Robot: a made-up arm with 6 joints. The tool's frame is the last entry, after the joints. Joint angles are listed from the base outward.
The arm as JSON. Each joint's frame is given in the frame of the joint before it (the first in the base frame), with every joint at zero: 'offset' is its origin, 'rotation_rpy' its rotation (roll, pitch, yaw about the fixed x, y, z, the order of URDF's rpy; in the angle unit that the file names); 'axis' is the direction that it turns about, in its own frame. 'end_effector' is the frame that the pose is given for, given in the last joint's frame.
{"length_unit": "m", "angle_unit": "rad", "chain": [
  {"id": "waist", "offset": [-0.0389, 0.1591, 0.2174], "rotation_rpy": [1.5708, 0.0, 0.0], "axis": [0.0, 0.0, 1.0]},
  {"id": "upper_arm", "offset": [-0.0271, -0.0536, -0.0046], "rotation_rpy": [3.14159, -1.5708, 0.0], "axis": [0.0, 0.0, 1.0]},
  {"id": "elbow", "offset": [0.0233, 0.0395, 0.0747], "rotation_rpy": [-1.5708, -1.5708, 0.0], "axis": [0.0, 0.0, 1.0]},
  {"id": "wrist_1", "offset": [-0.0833, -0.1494, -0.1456], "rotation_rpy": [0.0, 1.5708, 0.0], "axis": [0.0, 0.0, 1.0]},
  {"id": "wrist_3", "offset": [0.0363, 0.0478, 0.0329], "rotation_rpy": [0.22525, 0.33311, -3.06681], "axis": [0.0, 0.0, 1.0]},
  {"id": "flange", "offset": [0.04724, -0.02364, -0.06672], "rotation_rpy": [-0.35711, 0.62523, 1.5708], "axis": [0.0, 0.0, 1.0]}
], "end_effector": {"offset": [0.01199, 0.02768, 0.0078], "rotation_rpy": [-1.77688, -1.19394, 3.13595]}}
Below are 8 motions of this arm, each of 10 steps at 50 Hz.
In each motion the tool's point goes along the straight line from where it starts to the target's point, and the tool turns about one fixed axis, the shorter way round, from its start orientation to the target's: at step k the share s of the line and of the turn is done. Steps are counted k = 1, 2, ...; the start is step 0. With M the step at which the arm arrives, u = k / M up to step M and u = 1 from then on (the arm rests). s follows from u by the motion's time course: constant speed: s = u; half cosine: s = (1 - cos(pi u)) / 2; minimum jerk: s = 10 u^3 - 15 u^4 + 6 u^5.
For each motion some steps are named. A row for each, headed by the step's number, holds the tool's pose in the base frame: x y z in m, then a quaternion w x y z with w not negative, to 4 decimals.
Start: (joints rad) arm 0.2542 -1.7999 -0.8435 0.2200 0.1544 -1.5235
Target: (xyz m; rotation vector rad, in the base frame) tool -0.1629 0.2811 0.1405 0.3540 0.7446 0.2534
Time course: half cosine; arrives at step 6
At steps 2, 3, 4, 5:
2: -0.1626 0.2821 0.1391 0.9090 0.1901 0.3536 0.1116
3: -0.1627 0.2817 0.1396 0.9089 0.1840 0.3561 0.1153
4: -0.1628 0.2814 0.1400 0.9087 0.1778 0.3585 0.1191
5: -0.1629 0.2812 0.1404 0.9085 0.1732 0.3602 0.1218

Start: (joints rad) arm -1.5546 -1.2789 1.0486 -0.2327 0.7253 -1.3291
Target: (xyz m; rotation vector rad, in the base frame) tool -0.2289 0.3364 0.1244 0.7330 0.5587 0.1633
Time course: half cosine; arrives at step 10
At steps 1, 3, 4, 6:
1: -0.2103 0.3402 0.0891 0.8916 0.4165 0.1542 0.0886
3: -0.2138 0.3395 0.0957 0.8929 0.4052 0.1759 0.0868
4: -0.2165 0.3390 0.1007 0.8936 0.3964 0.1925 0.0855
6: -0.2223 0.3378 0.1119 0.8939 0.3764 0.2290 0.0824

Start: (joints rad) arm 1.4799 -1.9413 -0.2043 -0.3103 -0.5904 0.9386
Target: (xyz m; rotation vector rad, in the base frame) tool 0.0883 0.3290 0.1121 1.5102 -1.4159 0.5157
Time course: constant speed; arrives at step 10
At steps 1, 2, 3, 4, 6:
1: 0.1141 0.3219 0.1202 0.4911 0.5519 -0.6498 0.1787
2: 0.1113 0.3226 0.1193 0.4905 0.5598 -0.6425 0.1824
3: 0.1084 0.3234 0.1184 0.4898 0.5675 -0.6351 0.1862
4: 0.1055 0.3242 0.1175 0.4890 0.5752 -0.6276 0.1899
6: 0.0998 0.3258 0.1157 0.4873 0.5904 -0.6125 0.1973

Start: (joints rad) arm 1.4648 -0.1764 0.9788 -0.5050 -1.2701 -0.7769
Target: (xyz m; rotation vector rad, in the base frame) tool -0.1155 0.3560 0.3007 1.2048 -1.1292 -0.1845
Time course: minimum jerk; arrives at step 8
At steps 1, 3, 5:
1: -0.1292 0.3491 0.2997 0.6460 0.5610 -0.5156 -0.0461
3: -0.1256 0.3509 0.3000 0.6537 0.5544 -0.5121 -0.0556
5: -0.1193 0.3541 0.3004 0.6666 0.5428 -0.5058 -0.0720

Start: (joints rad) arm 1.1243 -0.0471 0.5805 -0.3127 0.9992 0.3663
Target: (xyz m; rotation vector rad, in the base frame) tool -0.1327 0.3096 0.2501 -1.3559 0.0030 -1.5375
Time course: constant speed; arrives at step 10
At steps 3, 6, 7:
3: -0.1165 0.3194 0.2621 0.5152 -0.5774 0.0482 -0.6315
6: -0.1234 0.3152 0.2570 0.5170 -0.5724 0.0281 -0.6358
7: -0.1258 0.3138 0.2553 0.5176 -0.5707 0.0214 -0.6372

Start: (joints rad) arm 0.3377 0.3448 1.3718 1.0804 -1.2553 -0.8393
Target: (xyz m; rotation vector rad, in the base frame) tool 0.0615 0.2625 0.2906 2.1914 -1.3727 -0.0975
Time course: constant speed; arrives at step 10
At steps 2, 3, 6, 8, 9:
2: 0.0366 0.2570 0.3009 0.2355 0.8592 -0.4541 0.0057
3: 0.0397 0.2576 0.2996 0.2403 0.8540 -0.4614 0.0004
6: 0.0490 0.2597 0.2957 0.2547 0.8378 -0.4827 -0.0153
8: 0.0553 0.2611 0.2932 0.2641 0.8264 -0.4966 -0.0258
9: 0.0584 0.2618 0.2919 0.2688 0.8205 -0.5035 -0.0310

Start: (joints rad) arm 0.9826 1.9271 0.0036 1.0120 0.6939 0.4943
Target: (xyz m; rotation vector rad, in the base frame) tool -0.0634 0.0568 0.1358 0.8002 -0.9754 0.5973
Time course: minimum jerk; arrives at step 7
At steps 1, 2, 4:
1: -0.0727 0.0558 0.1472 0.8005 0.3636 -0.4058 0.2497
2: -0.0716 0.0560 0.1458 0.7964 0.3643 -0.4113 0.2529
4: -0.0669 0.0564 0.1401 0.7794 0.3668 -0.4330 0.2656

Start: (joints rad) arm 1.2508 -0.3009 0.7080 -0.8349 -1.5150 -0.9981
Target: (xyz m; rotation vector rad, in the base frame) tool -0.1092 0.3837 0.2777 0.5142 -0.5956 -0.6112
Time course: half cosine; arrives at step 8
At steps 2, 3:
2: -0.1055 0.3873 0.2807 0.8777 0.2364 -0.2811 -0.3080
3: -0.1062 0.3867 0.2802 0.8778 0.2383 -0.2819 -0.3052

